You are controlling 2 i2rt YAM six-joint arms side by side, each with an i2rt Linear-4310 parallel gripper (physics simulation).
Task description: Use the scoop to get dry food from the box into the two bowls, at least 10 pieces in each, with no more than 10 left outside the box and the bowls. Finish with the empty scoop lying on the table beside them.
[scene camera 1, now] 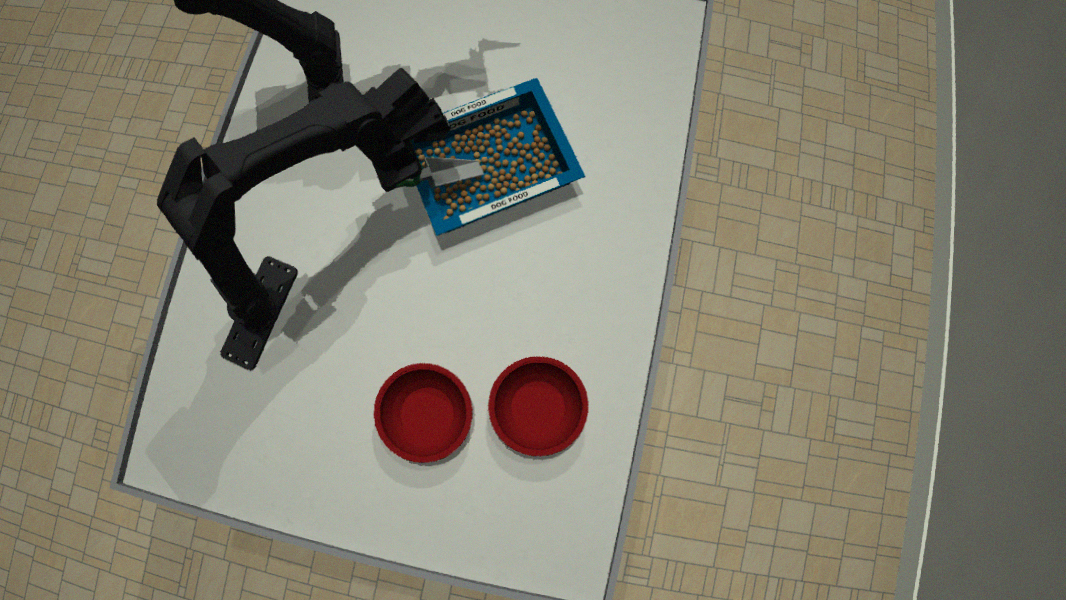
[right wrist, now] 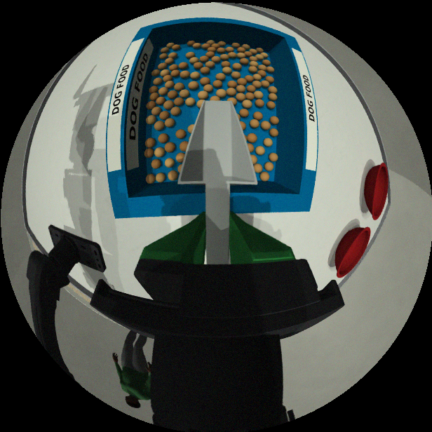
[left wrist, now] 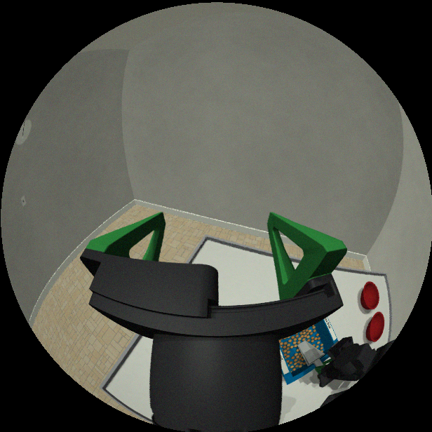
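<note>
The blue dog food box holds many round brown pieces spread over its floor. My right gripper is shut on the handle of the grey scoop. The scoop's blade is over the near part of the box, pointing into it, and no pieces show on it. Whether the blade touches the pieces is hard to tell. Two red bowls stand side by side and look empty. My left gripper is open and empty, raised away from the box.
The white table has a grey edge. The right arm reaches across the table to the box's near end. Part of the other arm shows at the top of the scene view. An arm base plate is at the table's left.
</note>
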